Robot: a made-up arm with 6 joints. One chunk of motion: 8 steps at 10 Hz.
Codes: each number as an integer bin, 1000 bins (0 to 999) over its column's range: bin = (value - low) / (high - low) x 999, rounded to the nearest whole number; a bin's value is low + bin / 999 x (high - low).
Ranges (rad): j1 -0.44..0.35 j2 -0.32..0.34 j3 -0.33..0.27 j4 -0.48..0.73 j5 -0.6..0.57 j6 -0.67..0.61
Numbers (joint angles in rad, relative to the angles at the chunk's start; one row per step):
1: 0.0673 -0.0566 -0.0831 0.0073 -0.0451 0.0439
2: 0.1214 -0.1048 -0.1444 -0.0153 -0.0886 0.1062
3: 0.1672 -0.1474 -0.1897 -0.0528 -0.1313 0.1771
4: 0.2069 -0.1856 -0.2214 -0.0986 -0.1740 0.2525
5: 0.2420 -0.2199 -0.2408 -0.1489 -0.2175 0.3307
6: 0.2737 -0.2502 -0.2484 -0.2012 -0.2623 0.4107
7: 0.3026 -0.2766 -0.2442 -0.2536 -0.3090 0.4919
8: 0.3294 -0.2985 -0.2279 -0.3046 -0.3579 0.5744
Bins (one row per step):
1: 642 399 411 402 474 557
2: 710 326 309 384 437 606
3: 768 261 234 353 400 661
4: 818 203 181 315 364 720
5: 862 152 149 273 327 781
6: 903 106 136 230 288 843
7: 939 66 143 187 248 907
8: 973 33 170 145 207 971

